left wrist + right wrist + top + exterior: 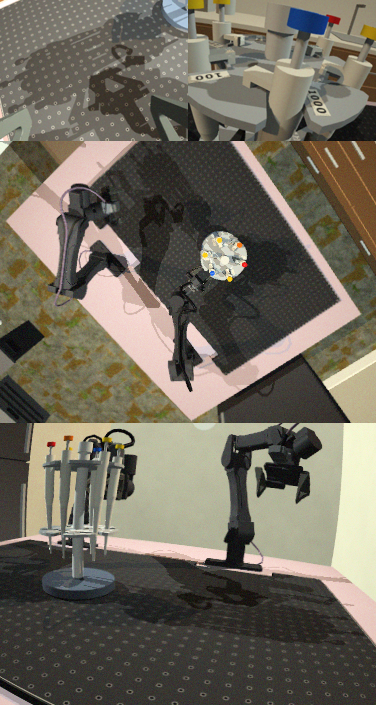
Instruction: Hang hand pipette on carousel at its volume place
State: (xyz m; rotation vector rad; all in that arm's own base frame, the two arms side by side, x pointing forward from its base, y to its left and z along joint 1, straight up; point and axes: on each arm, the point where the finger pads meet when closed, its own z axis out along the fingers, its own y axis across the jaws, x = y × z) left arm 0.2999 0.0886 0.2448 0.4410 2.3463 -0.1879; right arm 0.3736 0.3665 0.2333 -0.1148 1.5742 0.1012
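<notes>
My right hand is 30 mm above the pipette, 10 mm to the right of it and 10 mm short of it.
</notes>
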